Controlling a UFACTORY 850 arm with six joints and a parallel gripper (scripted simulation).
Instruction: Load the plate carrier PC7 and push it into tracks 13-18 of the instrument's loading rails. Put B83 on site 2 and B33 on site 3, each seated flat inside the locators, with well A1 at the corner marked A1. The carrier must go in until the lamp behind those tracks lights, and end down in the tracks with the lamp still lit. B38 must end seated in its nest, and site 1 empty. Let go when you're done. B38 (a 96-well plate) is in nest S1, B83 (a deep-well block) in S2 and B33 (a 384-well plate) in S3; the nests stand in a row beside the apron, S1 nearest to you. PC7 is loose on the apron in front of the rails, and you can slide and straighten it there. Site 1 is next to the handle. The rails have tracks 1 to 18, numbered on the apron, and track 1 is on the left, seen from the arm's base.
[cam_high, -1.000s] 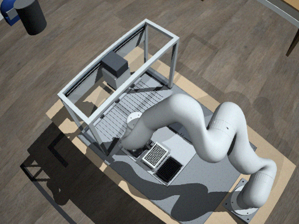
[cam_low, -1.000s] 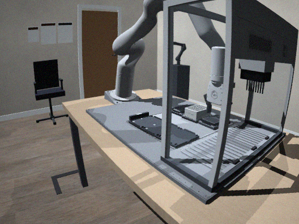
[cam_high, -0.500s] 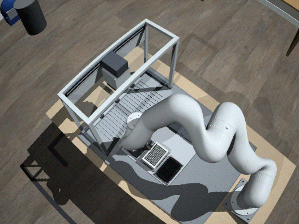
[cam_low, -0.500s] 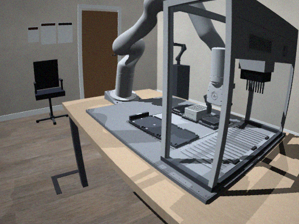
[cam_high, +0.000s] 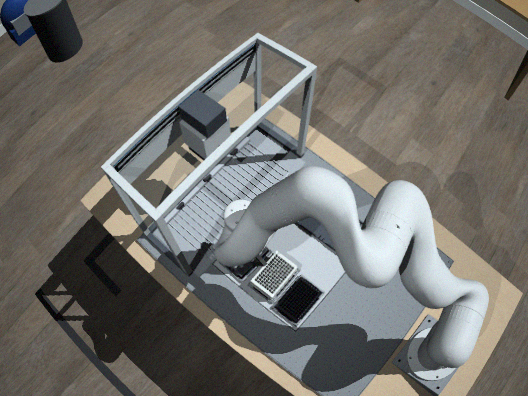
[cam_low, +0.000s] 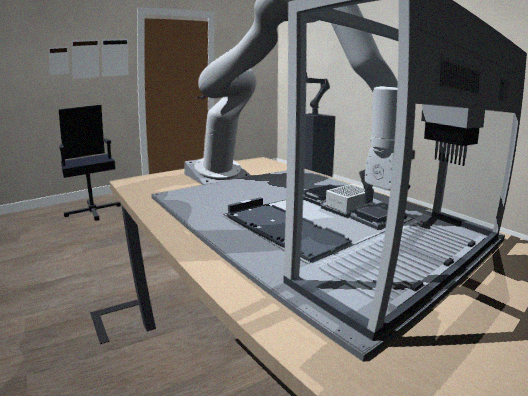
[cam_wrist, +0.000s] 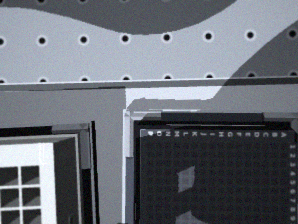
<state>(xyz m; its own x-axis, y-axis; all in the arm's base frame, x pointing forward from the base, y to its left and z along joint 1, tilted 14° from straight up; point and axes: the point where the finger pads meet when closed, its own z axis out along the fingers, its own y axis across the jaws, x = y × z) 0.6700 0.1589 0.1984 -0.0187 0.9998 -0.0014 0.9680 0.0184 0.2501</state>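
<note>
My gripper is now 4 cm above the nest S3. Also, from my hand: plate carrier PC7 (8 cm behind, 27 cm to the right, 3 cm below); then nest S2 (11 cm behind, 1 cm to the right, 4 cm below); then black plate B38 (22 cm behind, 1 cm to the right, 2 cm below).
</note>
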